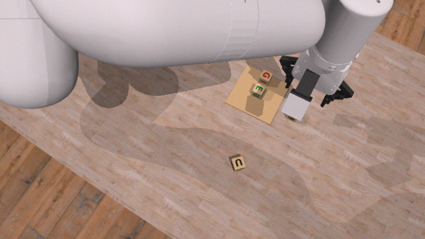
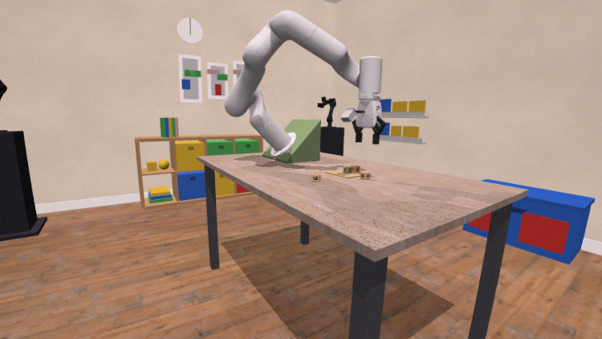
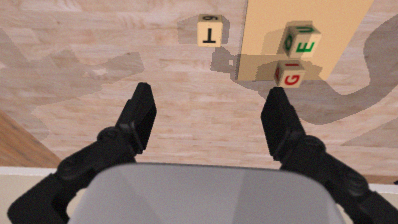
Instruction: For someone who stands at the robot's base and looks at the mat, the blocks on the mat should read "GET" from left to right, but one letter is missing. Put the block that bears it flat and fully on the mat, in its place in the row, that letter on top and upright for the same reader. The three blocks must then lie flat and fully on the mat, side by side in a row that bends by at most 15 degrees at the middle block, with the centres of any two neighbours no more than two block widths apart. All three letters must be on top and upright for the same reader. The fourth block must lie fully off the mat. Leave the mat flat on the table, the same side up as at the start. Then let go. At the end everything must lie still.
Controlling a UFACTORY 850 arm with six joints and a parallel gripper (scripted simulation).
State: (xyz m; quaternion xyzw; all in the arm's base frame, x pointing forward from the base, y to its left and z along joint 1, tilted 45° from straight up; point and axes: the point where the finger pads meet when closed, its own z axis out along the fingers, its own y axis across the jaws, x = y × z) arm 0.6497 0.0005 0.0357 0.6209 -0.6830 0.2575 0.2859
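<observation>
Right now the block is 140 mm below my hand. From my hand the other things lie so: tan mat: 150 mm below, 110 mm behind, 20 mm to the left.
</observation>
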